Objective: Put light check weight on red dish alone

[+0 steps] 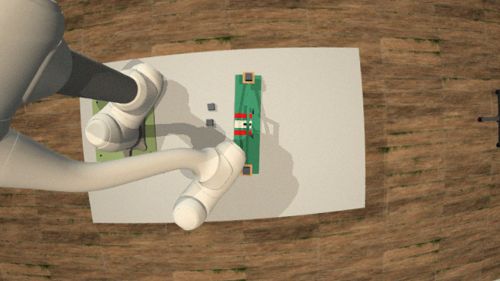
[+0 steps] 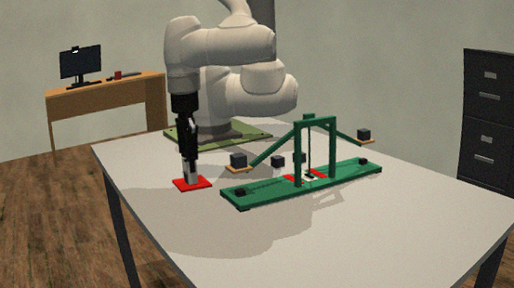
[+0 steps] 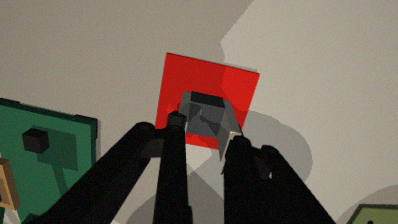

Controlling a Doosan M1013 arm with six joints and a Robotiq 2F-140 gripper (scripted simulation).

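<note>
My gripper is now 40 mm above the red dish. Round my hand: green rocker balance (180 mm ahead, 260 mm to the left, 50 mm above).
</note>
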